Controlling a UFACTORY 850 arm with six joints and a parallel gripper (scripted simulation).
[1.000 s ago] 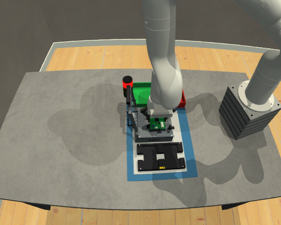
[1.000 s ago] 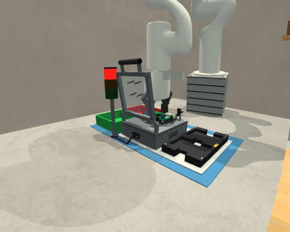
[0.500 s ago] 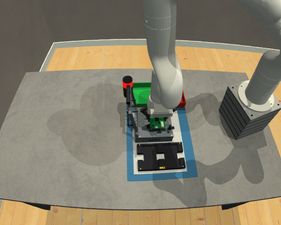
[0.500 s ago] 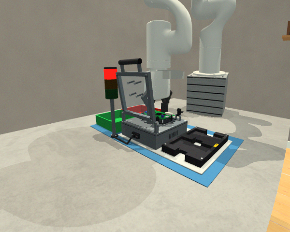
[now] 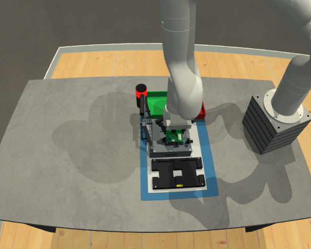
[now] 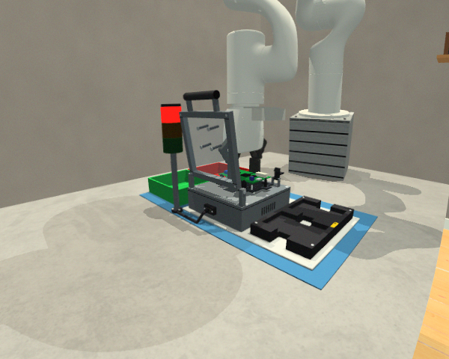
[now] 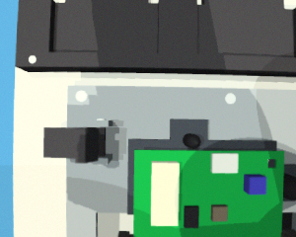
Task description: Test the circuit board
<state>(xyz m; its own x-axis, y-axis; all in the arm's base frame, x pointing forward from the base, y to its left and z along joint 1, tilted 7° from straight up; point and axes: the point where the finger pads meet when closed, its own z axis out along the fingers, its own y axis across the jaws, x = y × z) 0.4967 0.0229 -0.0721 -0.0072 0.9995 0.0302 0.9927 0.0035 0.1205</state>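
The tester bed is 20 mm below my hand, 10 mm to the left of it and 10 mm ahead of it. Also, from my hand: tester lid 120 mm ahead, 90 mm above; green circuit board 10 mm below; black latch block 60 mm to the left, 60 mm behind, 10 mm below.
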